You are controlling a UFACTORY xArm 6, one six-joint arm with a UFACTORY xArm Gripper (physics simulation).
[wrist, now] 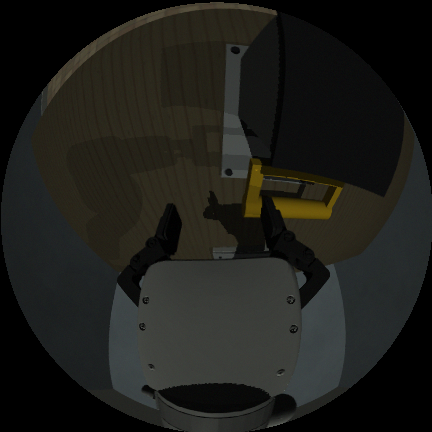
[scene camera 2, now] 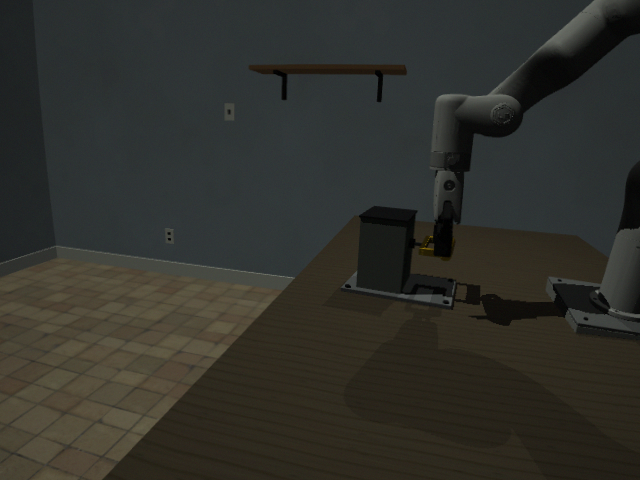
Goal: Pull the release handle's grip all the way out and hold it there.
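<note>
The yellow release handle (scene camera 2: 428, 252) (wrist: 254, 186) sticks out from the side of a grey box (scene camera 2: 383, 253) with a black lid (scene camera 2: 388, 213) (wrist: 340, 110). Its round grip (wrist: 305, 209) runs to the right in the wrist view, parallel to the box's side and a short distance from it. My gripper (scene camera 2: 443, 250) (wrist: 219, 209) is open, with nothing between its fingers. It points down at about the handle's height. In the wrist view the right finger overlaps the left end of the grip, and the rest of the grip lies outside the fingers. Whether the finger touches it I cannot tell.
The box stands on a light base plate (scene camera 2: 434, 299) (wrist: 232, 90) bolted to the wooden table (scene camera 2: 310, 372) (wrist: 135, 90). The robot's own base plate (scene camera 2: 602, 326) is at the right. A wall shelf (scene camera 2: 330, 68) hangs high behind.
</note>
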